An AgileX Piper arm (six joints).
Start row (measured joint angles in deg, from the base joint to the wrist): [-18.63, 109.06, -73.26, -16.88, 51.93, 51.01]
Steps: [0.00, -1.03, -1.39, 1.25, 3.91, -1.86]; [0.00, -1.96, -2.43, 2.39, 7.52, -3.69]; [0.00, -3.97, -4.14, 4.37, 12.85, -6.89]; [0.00, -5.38, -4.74, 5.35, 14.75, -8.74]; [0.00, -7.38, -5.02, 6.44, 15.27, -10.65]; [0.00, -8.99, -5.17, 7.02, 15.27, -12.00]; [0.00, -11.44, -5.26, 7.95, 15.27, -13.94]
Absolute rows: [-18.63, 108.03, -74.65, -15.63, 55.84, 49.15]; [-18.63, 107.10, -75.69, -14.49, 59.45, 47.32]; [-18.63, 105.09, -77.40, -12.51, 64.78, 44.12]; [-18.63, 103.68, -78.00, -11.53, 66.68, 42.27]; [-18.63, 101.68, -78.28, -10.44, 67.20, 40.36]; [-18.63, 100.07, -78.43, -9.86, 67.20, 39.01]; [-18.63, 97.62, -78.52, -8.93, 67.20, 37.07]
